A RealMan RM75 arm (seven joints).
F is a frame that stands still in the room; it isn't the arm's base.
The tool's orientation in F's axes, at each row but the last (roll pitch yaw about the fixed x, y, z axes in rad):
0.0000, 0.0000, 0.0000
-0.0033, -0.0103, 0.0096
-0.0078, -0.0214, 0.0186
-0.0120, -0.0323, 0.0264
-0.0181, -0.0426, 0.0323
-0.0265, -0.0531, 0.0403
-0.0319, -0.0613, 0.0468
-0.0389, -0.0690, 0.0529
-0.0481, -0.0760, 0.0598
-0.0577, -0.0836, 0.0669
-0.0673, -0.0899, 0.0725
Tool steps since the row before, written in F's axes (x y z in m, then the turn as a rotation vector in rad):
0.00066, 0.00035, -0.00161, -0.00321, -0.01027, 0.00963
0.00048, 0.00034, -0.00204, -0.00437, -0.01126, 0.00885
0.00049, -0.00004, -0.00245, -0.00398, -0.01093, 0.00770
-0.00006, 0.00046, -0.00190, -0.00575, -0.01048, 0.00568
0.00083, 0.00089, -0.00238, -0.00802, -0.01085, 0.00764
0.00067, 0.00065, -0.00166, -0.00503, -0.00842, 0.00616
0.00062, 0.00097, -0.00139, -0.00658, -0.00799, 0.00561
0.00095, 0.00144, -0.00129, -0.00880, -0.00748, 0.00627
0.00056, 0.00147, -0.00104, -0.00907, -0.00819, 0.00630
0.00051, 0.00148, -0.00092, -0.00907, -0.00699, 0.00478
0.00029, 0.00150, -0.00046, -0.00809, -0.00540, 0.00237
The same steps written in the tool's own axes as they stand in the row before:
0.00066, 0.00035, -0.00161, -0.00321, -0.01027, 0.00963
0.00046, 0.00034, -0.00204, -0.00439, -0.01125, 0.00886
0.00044, -0.00003, -0.00246, -0.00402, -0.01091, 0.00770
-0.00011, 0.00048, -0.00189, -0.00584, -0.01039, 0.00575
0.00076, 0.00091, -0.00240, -0.00803, -0.01073, 0.00780
0.00061, 0.00067, -0.00168, -0.00503, -0.00838, 0.00622
0.00058, 0.00099, -0.00140, -0.00659, -0.00786, 0.00578
0.00093, 0.00144, -0.00130, -0.00873, -0.00727, 0.00661
0.00057, 0.00148, -0.00102, -0.00904, -0.00796, 0.00663
0.00053, 0.00150, -0.00088, -0.00908, -0.00668, 0.00518
0.00035, 0.00150, -0.00039, -0.00821, -0.00500, 0.00279

